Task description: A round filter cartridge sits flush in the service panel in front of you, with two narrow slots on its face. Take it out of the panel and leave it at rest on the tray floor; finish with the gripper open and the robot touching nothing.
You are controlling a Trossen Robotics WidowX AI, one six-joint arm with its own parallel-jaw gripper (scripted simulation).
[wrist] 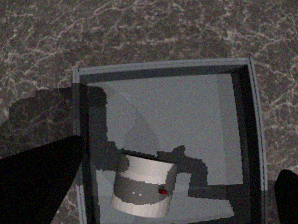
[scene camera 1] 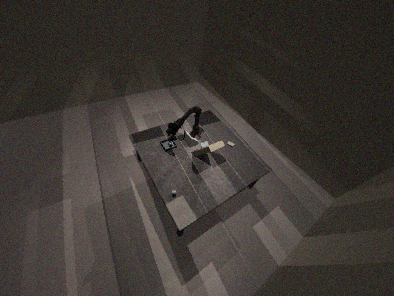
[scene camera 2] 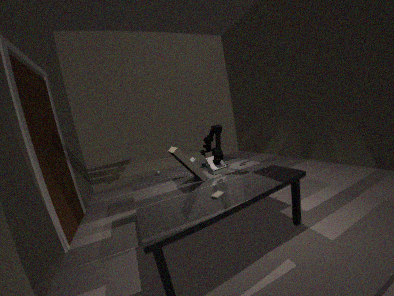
Labels:
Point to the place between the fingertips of my gripper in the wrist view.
185,165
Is my gripper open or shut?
Open.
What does my gripper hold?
Nothing.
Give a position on a round grey filter cartridge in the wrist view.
At 142,182

